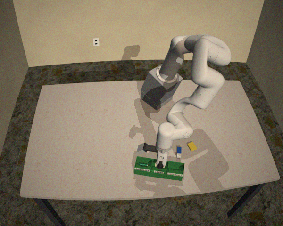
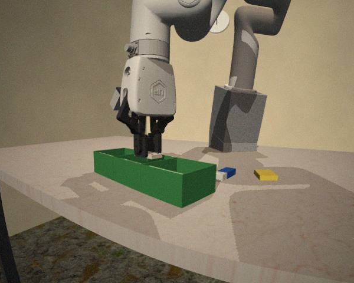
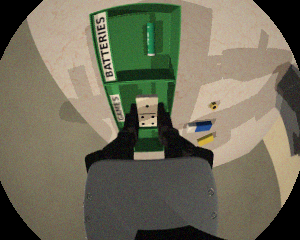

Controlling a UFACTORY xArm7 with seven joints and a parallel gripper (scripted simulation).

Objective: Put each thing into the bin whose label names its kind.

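Now: hand 19 cm to the right of the yellow block, 16 cm past it and 6 cm above it. The rest, counted from my hand: brown piece (14 cm behind, 6 cm below, 5 cm to the left); white domino (2 cm below); green stick (8 cm to the right, 6 cm below, 2 cm behind).
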